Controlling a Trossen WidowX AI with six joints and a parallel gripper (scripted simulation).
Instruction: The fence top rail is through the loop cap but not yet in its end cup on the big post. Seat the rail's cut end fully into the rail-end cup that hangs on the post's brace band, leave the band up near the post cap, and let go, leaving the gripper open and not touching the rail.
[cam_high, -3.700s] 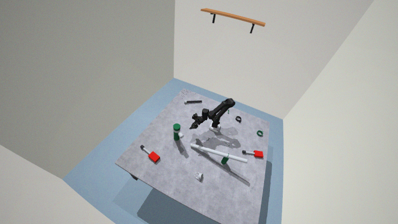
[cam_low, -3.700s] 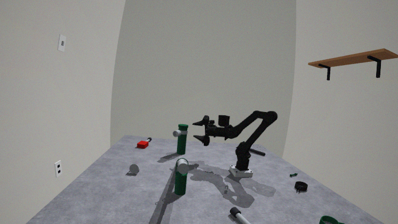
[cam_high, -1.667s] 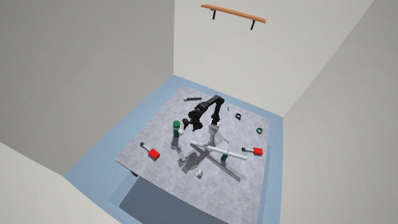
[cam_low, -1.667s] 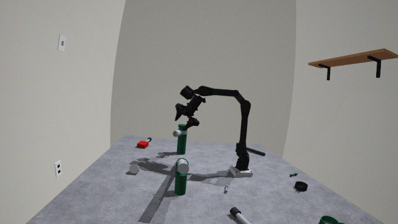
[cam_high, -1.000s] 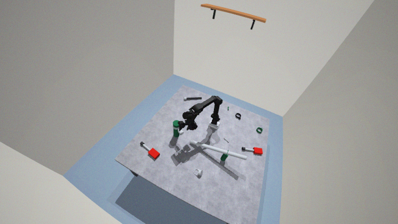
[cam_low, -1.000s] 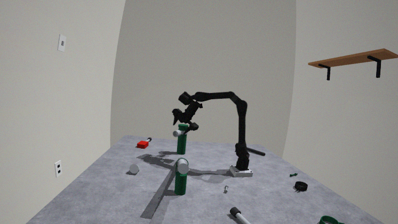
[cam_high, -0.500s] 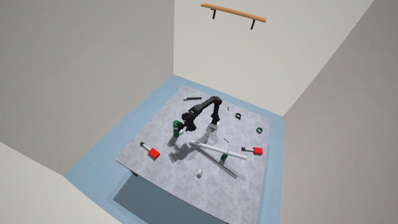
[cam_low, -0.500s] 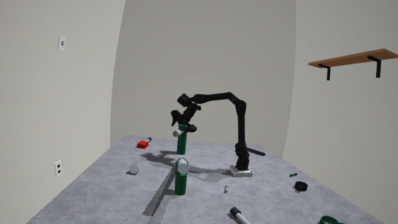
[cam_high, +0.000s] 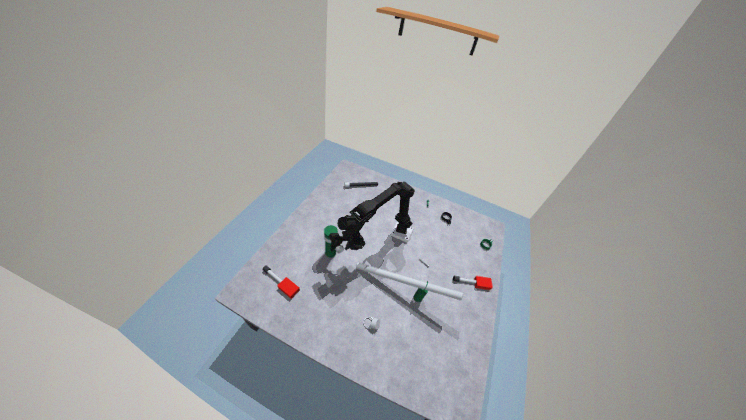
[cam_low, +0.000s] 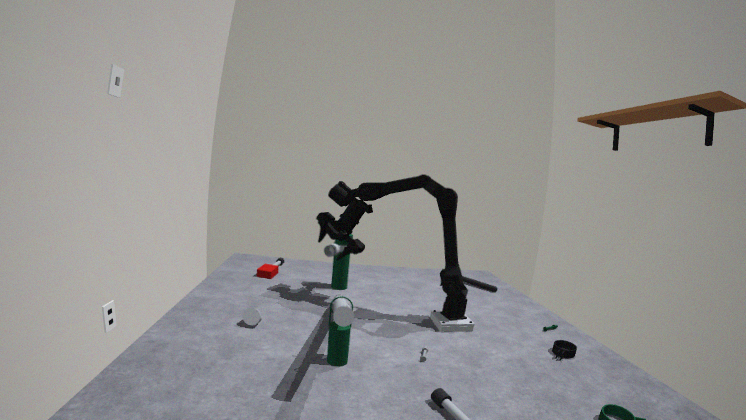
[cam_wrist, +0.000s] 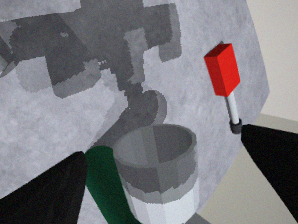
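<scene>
My gripper tip is 2 cm past the rail-end cup and 1 cm to the left of it. Also, from my gripper tip: green post: 6 cm ahead, 45 cm to the left, 5 cm below; green bolt: 65 cm behind, 44 cm to the left, 15 cm below; white fitting: 25 cm ahead, 24 cm to the left, 14 cm below.
</scene>
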